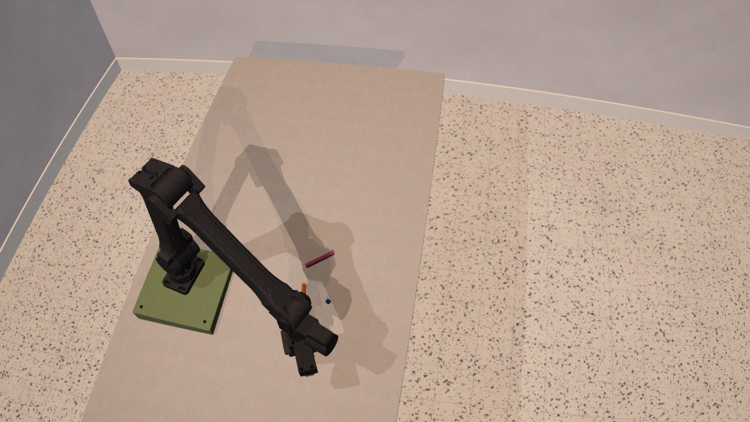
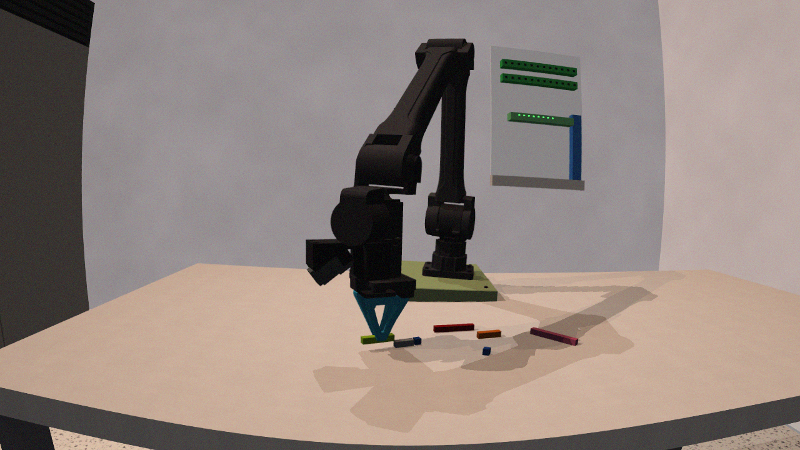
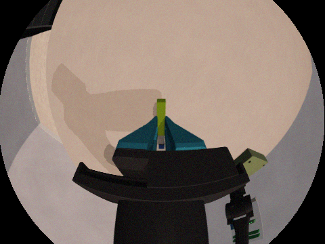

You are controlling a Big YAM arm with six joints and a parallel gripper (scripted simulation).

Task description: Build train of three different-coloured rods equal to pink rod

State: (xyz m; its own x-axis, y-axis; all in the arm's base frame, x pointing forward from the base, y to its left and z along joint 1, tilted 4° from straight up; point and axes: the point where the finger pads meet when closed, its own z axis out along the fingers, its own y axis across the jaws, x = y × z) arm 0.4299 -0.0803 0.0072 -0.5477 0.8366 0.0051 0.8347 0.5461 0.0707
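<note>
Right now my hand is 2 cm past the grey rod, 3 cm to the right of it and 2 cm above it. From my hand the other things lie so: red rod: 11 cm behind, 11 cm to the left, 2 cm below; lime rod: 1 cm below; orange rod: 8 cm behind, 17 cm to the left, 2 cm below.
</note>
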